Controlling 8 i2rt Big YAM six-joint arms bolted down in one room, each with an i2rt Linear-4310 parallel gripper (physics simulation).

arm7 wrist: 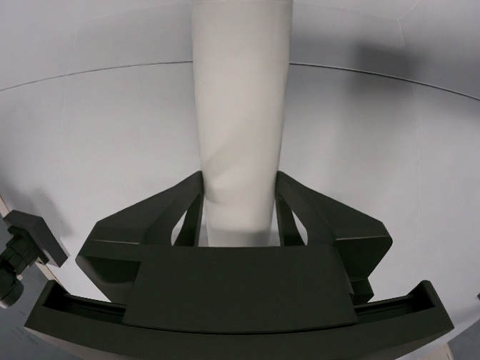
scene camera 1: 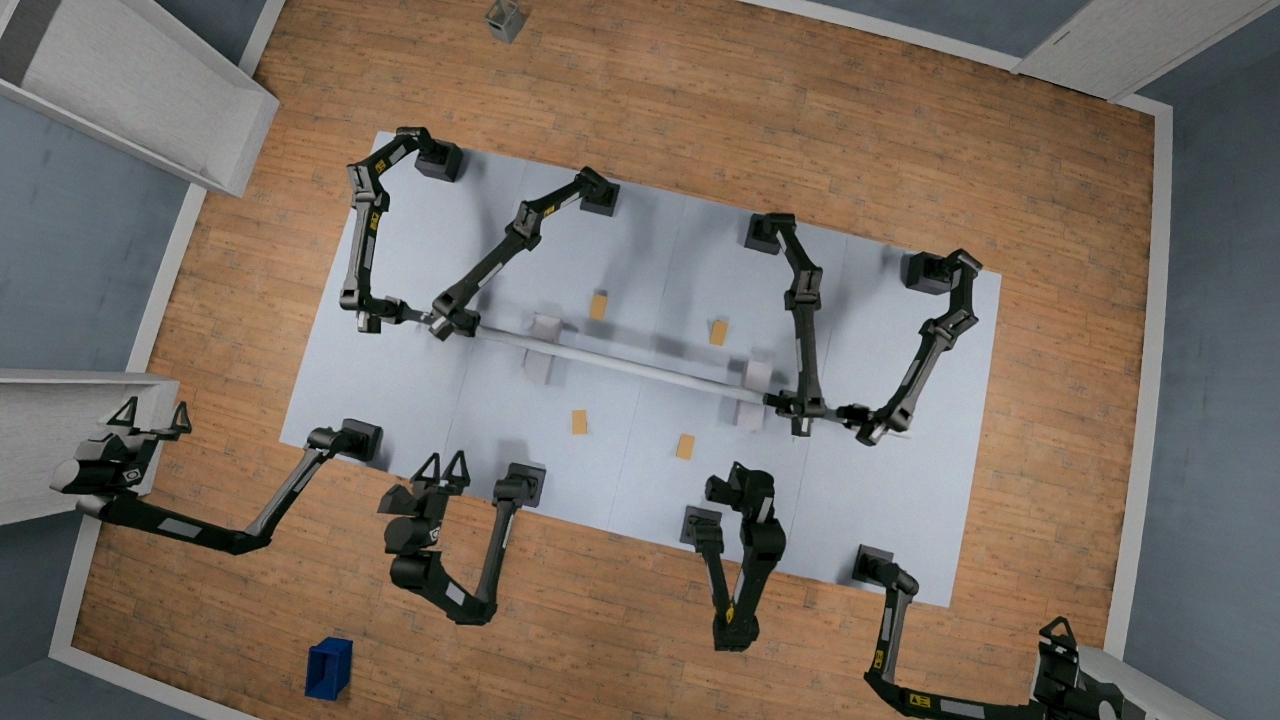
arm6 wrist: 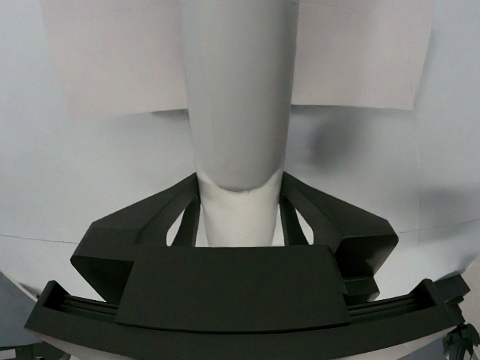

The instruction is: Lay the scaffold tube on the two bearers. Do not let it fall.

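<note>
The pale scaffold tube (arm6 wrist: 240, 90) (arm7 wrist: 242, 100) (scene camera 1: 626, 362) runs lengthwise over the white table. My arm6 gripper (arm6 wrist: 240, 176) is shut on it, with a bearer (arm6 wrist: 360, 60) showing beneath the tube farther along. My arm7 gripper (arm7 wrist: 240, 176) is also shut on it. In the scene view the tube crosses above the left bearer (scene camera 1: 537, 367) and the right bearer (scene camera 1: 750, 415); whether it touches them cannot be told. Four arms on the table's upper side reach to the tube, two near each end; their fingers are too small or hidden to read.
Four lower-side arms stand away from the tube; the lower-left gripper (scene camera 1: 153, 413) and its neighbour (scene camera 1: 448, 458) have parted fingers. Yellow blocks (scene camera 1: 597, 306) (scene camera 1: 718, 332) (scene camera 1: 579, 421) (scene camera 1: 684, 446) lie on the table (scene camera 1: 948, 501). A blue bin (scene camera 1: 328, 667) and a grey bin (scene camera 1: 504, 21) stand on the floor.
</note>
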